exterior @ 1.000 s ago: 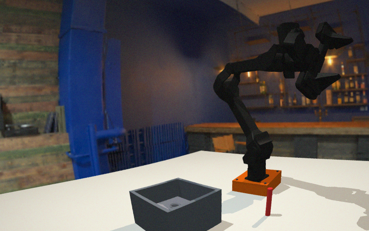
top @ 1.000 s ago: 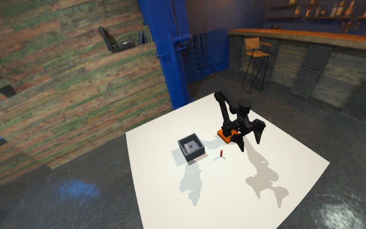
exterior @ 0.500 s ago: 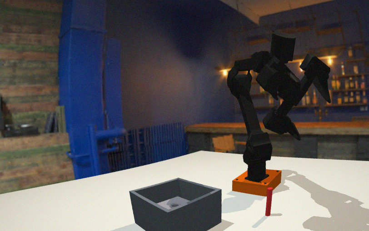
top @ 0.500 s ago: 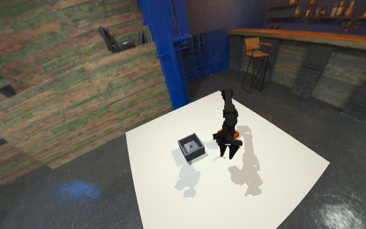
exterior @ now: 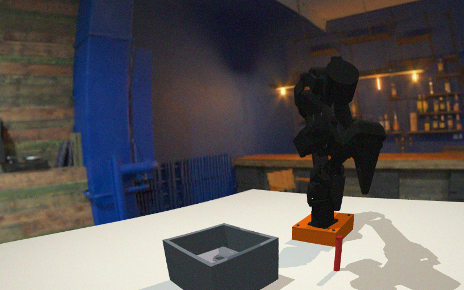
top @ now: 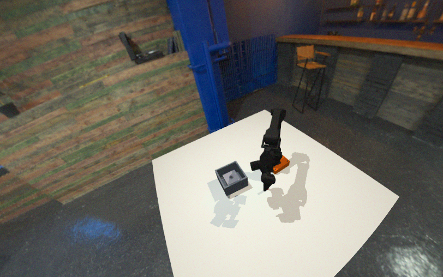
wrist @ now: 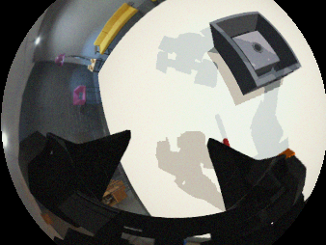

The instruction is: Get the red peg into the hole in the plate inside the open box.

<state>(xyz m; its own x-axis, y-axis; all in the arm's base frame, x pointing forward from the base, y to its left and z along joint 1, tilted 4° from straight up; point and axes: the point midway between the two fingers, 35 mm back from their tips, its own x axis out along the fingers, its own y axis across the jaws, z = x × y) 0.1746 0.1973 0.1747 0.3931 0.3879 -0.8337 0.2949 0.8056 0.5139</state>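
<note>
My gripper tip is now 6 cm past the red peg, 6 cm to the left of it and 13 cm above it. Also, from my gripper tip: light grey plate 13 cm ahead, 20 cm to the right, 13 cm below; then dark grey box 13 cm ahead, 20 cm to the right, 15 cm below.
</note>
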